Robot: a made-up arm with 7 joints. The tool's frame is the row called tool.
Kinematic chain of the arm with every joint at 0, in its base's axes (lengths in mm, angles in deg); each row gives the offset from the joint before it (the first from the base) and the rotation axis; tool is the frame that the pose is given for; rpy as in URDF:
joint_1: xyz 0 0 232.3 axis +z
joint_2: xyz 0 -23.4 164 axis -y
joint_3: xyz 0 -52.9 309.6 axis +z
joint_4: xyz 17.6 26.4 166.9 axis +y
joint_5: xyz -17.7 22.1 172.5 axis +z
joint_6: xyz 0 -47.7 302.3 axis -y
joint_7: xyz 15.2 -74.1 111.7 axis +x
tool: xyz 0 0 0 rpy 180 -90 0
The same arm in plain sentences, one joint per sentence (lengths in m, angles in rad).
The arm has seven revolute joints in a row. What follows holds with every joint at zero, and every direction is one of the base frame's. The first joint is mounted 0.2323 m along +z from the base frame's origin and turns about +z. The second joint is mounted 0.0234 m along -y and 0.1640 m along +z from the first joint and turns about -y. The third joint is mounted 0.0529 m along -y and 0.3096 m along +z from the second joint and turns about +z. The fourth joint is mounted 0.0176 m along +x and 0.0264 m along +y and 0.1669 m along +z from the third joint and turns about +y. The fifth joint is mounted 0.0177 m along -x and 0.0221 m along +y and 0.1725 m along +z from the fourth joint and turns about +z. The sixth joint is mounted 0.0477 m along -y and 0.3023 m along +z from the fifth joint and turns about -y. The seventh joint is mounted 0.0152 m along +x and 0.0741 m along -y and 0.1117 m along +z from the sixth joint and turns about +x. The tool frame, which is the frame that the pose is given for, is mounted at the same point as the seventh joint; its axes are the base frame's turned by roll 3.1416, pitch -1.5708 and yaw 0.0000 rad (as in URDF: about the fixed x, then y, then z).
